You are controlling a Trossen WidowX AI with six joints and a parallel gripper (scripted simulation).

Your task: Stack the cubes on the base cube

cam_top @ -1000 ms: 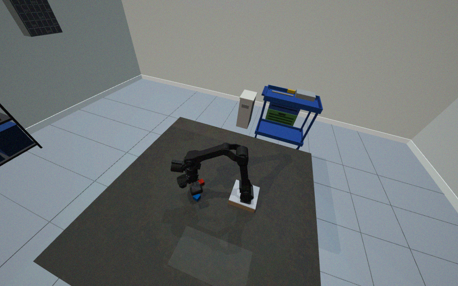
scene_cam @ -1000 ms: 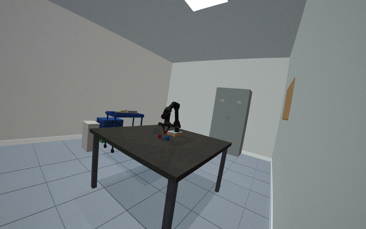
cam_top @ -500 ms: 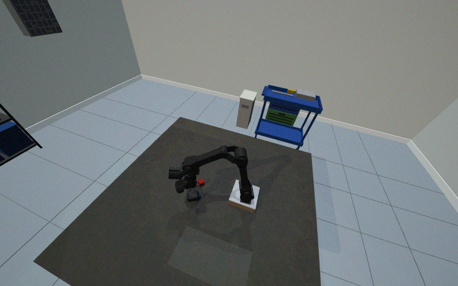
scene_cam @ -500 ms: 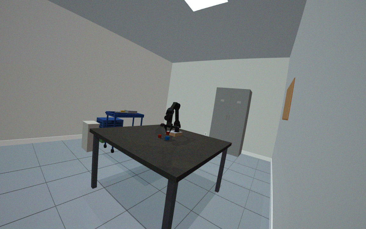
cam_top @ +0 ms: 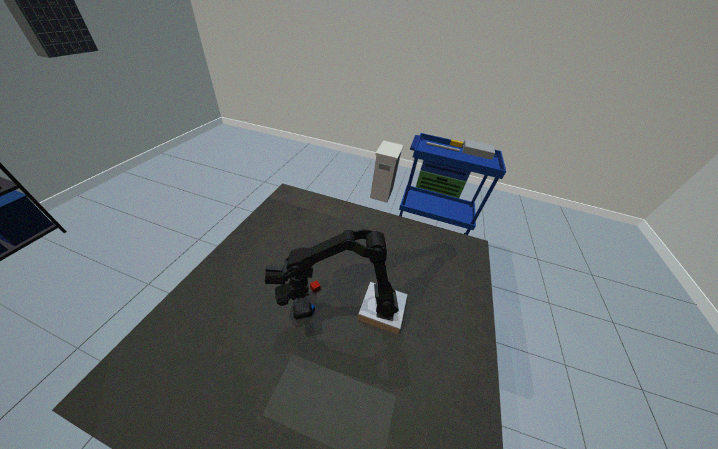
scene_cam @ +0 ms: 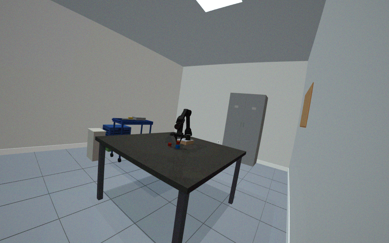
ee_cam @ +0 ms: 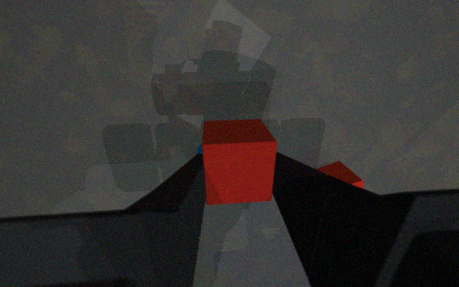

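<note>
Now: the blue base cube 20 mm behind my gripper tip, 10 mm to the right of it and 50 mm below it.
</note>
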